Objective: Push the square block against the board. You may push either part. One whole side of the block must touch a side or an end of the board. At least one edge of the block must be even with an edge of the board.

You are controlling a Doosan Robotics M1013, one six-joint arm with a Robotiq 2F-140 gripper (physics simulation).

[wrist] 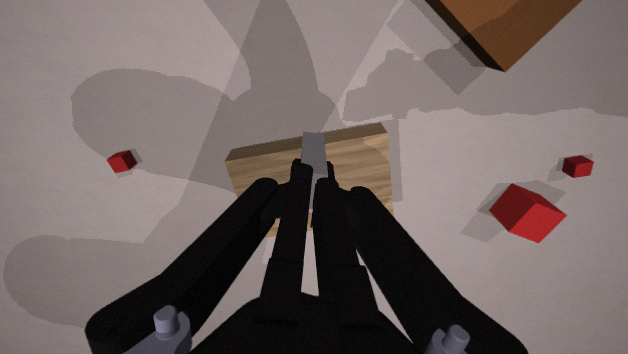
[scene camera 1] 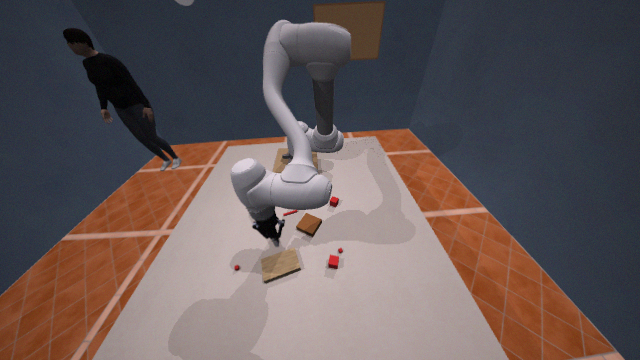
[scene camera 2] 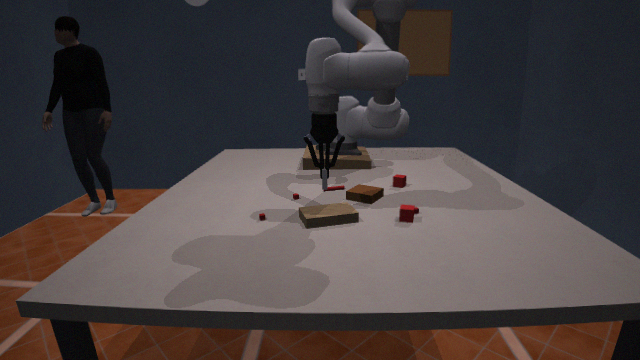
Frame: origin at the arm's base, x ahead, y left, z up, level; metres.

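Seen in the pictures: gripper, fingertip midpoint: (wrist: 311, 149) (scene camera 1: 277, 244) (scene camera 2: 324, 188); arm's base at its link origin: (scene camera 2: 341, 151).
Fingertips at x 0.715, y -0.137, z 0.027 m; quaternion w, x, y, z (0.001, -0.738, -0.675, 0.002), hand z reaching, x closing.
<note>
Offsets run from my fingertips to a thing's middle.
The brown square block {dx -0.122, dy +0.151, dz -0.062 m} (scene camera 1: 309, 224) (scene camera 2: 365, 193) (wrist: 505, 30) lies flat behind and to the right of the board in the scene views, cut off at the top in the wrist view. The light wooden board {dx +0.067, dy +0.004, dz -0.062 m} (scene camera 1: 281, 265) (scene camera 2: 328, 215) (wrist: 362, 162) lies flat. A gap separates them, and the block is turned at an angle to the board. My gripper (scene camera 1: 276, 243) (scene camera 2: 324, 188) (wrist: 311, 149) is shut and empty, pointing down near the board's far long side. The fingers hide part of the board in the wrist view; whether the tip touches anything is unclear.
A larger red cube {dx +0.095, dy +0.238, dz -0.057 m} (scene camera 1: 333, 261) (scene camera 2: 407, 213) (wrist: 529, 212) and a small one {dx +0.043, dy +0.281, dz -0.069 m} (scene camera 1: 340, 250) (scene camera 2: 416, 210) (wrist: 578, 166) lie right of the board. Another small cube {dx +0.049, dy -0.195, dz -0.069 m} (scene camera 1: 237, 267) (scene camera 2: 262, 216) (wrist: 122, 161) lies left. Behind are a red stick {dx -0.224, dy +0.051, dz -0.070 m} (scene camera 1: 290, 213) (scene camera 2: 334, 188) and a cube {dx -0.250, dy +0.311, dz -0.057 m} (scene camera 1: 334, 201) (scene camera 2: 399, 180).
</note>
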